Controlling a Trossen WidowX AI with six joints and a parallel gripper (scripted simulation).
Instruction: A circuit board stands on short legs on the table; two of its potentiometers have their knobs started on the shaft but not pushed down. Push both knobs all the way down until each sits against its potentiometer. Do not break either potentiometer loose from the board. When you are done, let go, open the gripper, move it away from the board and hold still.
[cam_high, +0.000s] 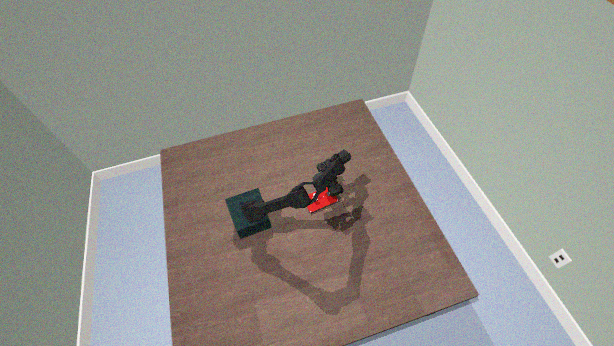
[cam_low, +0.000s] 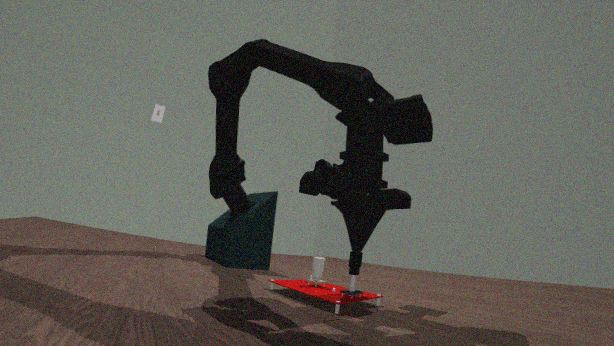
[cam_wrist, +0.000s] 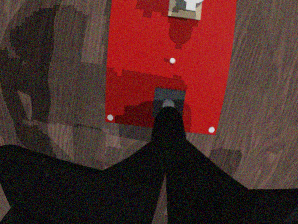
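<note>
The black knob lies 20 mm below my gripper tip. From my gripper tip the other things lie so: white knob: 80 mm behind, 30 mm below, 10 mm to the right.
</note>
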